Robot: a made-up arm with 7 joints. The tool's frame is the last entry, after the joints. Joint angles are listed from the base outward. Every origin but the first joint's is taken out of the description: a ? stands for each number. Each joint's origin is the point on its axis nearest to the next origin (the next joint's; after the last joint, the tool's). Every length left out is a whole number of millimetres.
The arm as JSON. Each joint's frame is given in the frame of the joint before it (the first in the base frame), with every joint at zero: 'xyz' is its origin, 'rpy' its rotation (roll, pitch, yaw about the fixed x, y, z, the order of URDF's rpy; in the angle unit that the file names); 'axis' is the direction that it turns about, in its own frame. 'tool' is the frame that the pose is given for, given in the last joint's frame.
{
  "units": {
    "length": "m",
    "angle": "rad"
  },
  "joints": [
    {
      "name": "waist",
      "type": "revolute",
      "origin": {
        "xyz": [
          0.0,
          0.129,
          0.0
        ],
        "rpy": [
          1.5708,
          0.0,
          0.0
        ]
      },
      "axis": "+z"
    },
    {
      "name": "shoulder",
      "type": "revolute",
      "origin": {
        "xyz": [
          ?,
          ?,
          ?
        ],
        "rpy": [
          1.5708,
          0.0,
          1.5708
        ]
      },
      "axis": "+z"
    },
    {
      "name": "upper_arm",
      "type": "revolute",
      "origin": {
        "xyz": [
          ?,
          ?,
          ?
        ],
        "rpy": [
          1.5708,
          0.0,
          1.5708
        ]
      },
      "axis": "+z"
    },
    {
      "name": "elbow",
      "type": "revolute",
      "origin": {
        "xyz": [
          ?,
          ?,
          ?
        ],
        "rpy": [
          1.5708,
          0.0,
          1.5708
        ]
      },
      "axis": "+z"
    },
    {
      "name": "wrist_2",
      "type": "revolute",
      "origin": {
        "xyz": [
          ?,
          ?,
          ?
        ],
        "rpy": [
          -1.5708,
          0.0,
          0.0
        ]
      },
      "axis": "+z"
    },
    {
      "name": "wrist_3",
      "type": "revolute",
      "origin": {
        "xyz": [
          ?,
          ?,
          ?
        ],
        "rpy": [
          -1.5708,
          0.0,
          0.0
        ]
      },
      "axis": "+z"
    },
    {
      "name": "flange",
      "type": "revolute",
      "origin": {
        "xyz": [
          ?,
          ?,
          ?
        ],
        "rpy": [
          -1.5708,
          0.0,
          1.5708
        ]
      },
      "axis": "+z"
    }
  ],
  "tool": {
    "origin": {
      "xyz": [
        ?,
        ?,
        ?
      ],
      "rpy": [
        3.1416,
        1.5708,
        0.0
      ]
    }
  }
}
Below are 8 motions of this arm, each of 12 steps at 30 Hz.
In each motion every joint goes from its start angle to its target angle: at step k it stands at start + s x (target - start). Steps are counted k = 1, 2, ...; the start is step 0. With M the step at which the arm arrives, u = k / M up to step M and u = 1 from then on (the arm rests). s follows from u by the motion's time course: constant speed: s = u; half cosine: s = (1 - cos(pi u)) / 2; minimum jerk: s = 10 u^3 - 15 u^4 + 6 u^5.
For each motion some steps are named. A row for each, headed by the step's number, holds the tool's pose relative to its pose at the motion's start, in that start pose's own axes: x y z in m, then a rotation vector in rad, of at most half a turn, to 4 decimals.
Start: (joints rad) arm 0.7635 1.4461 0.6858 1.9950 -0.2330 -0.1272 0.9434
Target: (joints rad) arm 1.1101 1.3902 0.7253 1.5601 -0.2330 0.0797 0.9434
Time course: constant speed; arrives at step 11
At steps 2, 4, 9, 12:
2: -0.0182 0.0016 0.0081 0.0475 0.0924 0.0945
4: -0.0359 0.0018 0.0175 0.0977 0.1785 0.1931
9: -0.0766 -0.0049 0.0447 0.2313 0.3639 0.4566
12: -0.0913 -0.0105 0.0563 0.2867 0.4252 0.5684

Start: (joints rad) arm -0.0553 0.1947 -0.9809 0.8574 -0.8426 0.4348 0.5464
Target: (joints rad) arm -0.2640 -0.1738 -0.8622 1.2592 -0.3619 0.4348 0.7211
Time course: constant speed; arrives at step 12
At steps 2, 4, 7, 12:
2: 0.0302 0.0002 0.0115 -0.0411 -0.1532 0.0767
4: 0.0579 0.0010 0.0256 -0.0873 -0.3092 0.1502
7: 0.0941 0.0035 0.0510 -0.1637 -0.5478 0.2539
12: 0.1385 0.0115 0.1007 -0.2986 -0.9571 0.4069

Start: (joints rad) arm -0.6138 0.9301 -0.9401 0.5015 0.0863 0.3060 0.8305
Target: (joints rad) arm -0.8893 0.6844 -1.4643 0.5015 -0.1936 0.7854 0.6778
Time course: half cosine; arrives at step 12
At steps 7, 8, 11, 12:
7: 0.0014 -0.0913 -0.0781 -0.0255 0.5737 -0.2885
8: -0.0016 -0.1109 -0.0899 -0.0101 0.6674 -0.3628
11: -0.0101 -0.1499 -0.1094 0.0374 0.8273 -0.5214
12: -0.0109 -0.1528 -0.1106 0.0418 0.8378 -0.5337

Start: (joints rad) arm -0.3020 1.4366 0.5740 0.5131 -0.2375 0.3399 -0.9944
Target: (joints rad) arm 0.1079 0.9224 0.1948 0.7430 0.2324 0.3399 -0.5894
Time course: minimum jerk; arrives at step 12
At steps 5, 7, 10, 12:
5: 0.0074 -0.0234 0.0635 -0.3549 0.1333 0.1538
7: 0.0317 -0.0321 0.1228 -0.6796 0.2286 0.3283
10: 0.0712 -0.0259 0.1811 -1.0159 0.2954 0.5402
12: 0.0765 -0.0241 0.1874 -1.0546 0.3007 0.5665

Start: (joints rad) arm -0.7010 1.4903 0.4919 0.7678 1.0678 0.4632 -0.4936
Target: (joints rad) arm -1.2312 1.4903 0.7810 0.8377 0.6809 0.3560 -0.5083
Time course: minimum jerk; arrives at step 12
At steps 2, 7, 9, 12:
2: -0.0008 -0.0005 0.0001 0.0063 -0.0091 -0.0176
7: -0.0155 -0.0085 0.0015 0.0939 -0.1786 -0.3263
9: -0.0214 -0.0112 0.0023 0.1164 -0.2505 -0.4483
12: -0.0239 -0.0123 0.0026 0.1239 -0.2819 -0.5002

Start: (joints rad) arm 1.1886 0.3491 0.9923 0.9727 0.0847 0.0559 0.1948
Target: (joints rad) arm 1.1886 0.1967 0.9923 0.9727 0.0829 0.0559 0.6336
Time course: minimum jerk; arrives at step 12
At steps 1, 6, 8, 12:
1: -0.0002 -0.0001 0.0001 -0.0024 0.0006 0.0005
6: -0.0224 -0.0146 0.0088 -0.2392 0.0529 0.0508
8: -0.0349 -0.0234 0.0145 -0.3777 0.0786 0.0857
12: -0.0436 -0.0300 0.0191 -0.4778 0.0948 0.1133

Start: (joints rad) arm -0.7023 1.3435 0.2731 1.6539 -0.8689 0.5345 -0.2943
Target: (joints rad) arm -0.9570 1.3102 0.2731 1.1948 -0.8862 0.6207 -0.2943
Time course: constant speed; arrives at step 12
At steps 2, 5, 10, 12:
2: -0.0056 -0.0185 0.0062 -0.0808 0.0239 -0.0560
5: -0.0159 -0.0448 0.0185 -0.1983 0.0568 -0.1471
10: -0.0383 -0.0833 0.0459 -0.3826 0.1033 -0.3171
12: -0.0491 -0.0962 0.0588 -0.4517 0.1190 -0.3912

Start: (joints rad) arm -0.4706 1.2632 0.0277 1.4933 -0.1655 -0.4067 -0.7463
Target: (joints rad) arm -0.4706 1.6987 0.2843 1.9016 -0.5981 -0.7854 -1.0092
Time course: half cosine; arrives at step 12
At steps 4, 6, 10, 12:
4: 0.0170 0.0255 -0.0320 0.0510 -0.2955 -0.0350
6: 0.0404 0.0483 -0.0599 0.0753 -0.5949 -0.0562
10: 0.0923 0.0794 -0.0958 0.0462 -1.1131 -0.0613
12: 0.1013 0.0832 -0.0998 0.0329 -1.1922 -0.0589

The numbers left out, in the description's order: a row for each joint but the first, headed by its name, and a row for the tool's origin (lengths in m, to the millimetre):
shoulder: 0.0 0.0 0.0
upper_arm: -0.224 0.0 0.0
elbow: 0.0 0.0 0.0
wrist_2: 0.0 -0.207 0.0
wrist_3: 0.0 0.0 0.0
flange: 0.0 0.0 0.0
tool: 0.0 0.0 0.0

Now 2 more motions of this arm.
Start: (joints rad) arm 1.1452 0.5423 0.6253 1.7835 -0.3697 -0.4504 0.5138
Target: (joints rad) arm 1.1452 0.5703 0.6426 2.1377 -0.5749 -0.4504 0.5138
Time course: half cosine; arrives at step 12
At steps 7, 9, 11, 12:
7: 0.0400 0.0258 -0.0033 0.0298 -0.0958 -0.2563
9: 0.0551 0.0333 -0.0026 0.0458 -0.1265 -0.3482
11: 0.0640 0.0372 -0.0017 0.0564 -0.1435 -0.4013
12: 0.0651 0.0377 -0.0016 0.0579 -0.1457 -0.4082

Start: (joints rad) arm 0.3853 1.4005 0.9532 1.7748 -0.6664 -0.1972 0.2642
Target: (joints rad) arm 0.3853 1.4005 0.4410 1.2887 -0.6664 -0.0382 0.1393
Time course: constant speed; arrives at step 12
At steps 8, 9, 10, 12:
8: -0.0029 -0.0962 -0.0018 -0.3781 0.1226 0.1111
9: -0.0026 -0.1080 0.0011 -0.4271 0.1391 0.1129
10: -0.0024 -0.1195 0.0047 -0.4762 0.1557 0.1120
12: -0.0019 -0.1417 0.0138 -0.5744 0.1887 0.1017

